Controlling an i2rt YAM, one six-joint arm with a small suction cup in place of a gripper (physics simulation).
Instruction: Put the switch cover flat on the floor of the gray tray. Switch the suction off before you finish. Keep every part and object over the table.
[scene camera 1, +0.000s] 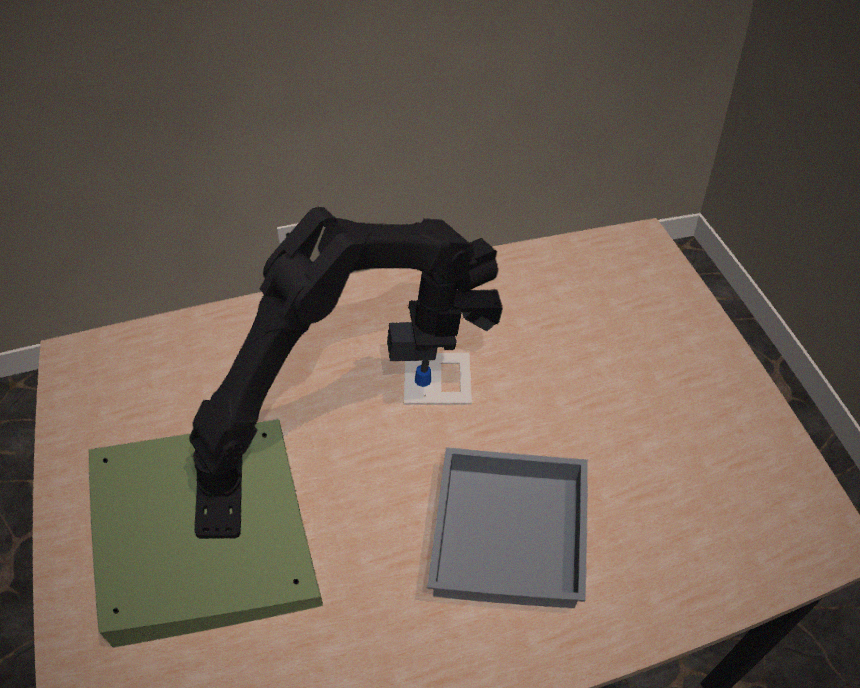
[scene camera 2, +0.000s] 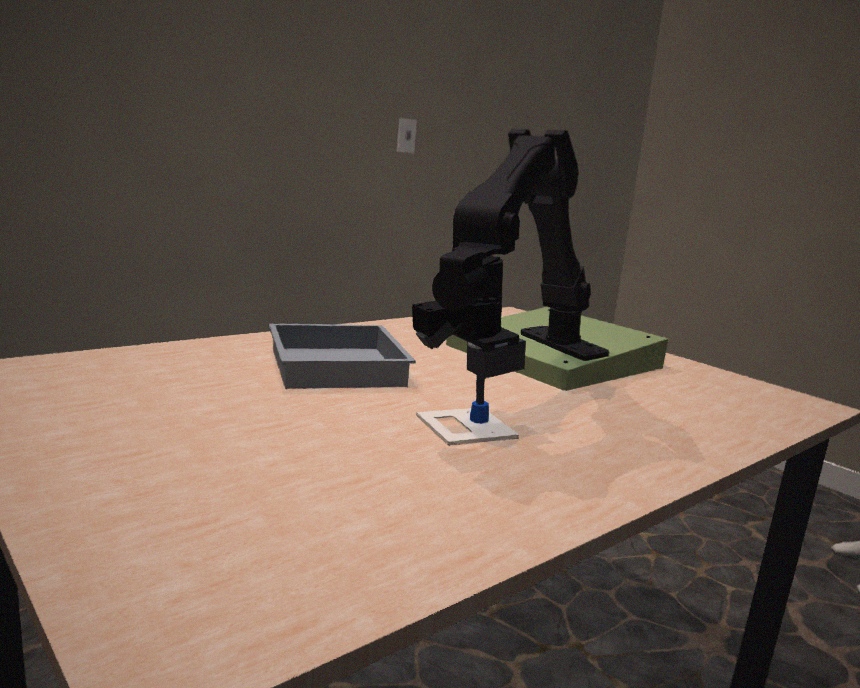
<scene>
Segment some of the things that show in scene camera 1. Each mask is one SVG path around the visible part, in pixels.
A white switch cover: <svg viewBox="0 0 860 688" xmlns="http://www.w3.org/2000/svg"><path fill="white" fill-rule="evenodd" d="M405 361L404 405L472 405L469 353L437 353L435 360L429 360L431 383L425 387L418 386L415 383L416 369L422 365L422 361ZM441 364L460 364L461 392L441 392Z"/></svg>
A gray tray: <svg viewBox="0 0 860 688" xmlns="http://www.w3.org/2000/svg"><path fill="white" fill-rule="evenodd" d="M446 447L427 589L433 589L433 597L559 608L575 608L577 601L585 602L588 460Z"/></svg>
</scene>
